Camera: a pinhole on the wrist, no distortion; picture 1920 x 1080 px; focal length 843.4 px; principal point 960.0 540.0 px. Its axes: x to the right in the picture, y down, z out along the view. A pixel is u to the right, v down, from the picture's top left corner.
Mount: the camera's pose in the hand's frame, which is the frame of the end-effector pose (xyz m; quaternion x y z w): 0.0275 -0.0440 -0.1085 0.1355 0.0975 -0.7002 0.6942
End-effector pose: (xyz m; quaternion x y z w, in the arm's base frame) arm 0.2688 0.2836 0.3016 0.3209 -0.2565 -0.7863 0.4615
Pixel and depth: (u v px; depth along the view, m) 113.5 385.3 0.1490
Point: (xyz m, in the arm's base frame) 0.2407 0.2773 0.3910
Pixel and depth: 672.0 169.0 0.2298
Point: 0.1810 0.3928 0.3801
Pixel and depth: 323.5 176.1 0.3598
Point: 0.1474 0.4044 0.6164
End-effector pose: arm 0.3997 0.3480 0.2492 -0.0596 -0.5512 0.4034 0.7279
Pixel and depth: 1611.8 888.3 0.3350
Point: 0.5069 0.1306 0.6235
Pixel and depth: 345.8 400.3 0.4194
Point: 0.0121 0.2418 0.2895
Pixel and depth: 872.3 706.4 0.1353
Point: 0.4205 0.3194 0.3341
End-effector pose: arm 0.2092 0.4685 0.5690 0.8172 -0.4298 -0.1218 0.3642
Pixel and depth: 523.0 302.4 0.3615
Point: -0.0057 0.3949 0.3672
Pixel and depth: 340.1 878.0 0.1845
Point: 0.1917 0.3322 0.5154
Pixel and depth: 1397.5 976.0 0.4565
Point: 0.4784 0.3069 0.1203
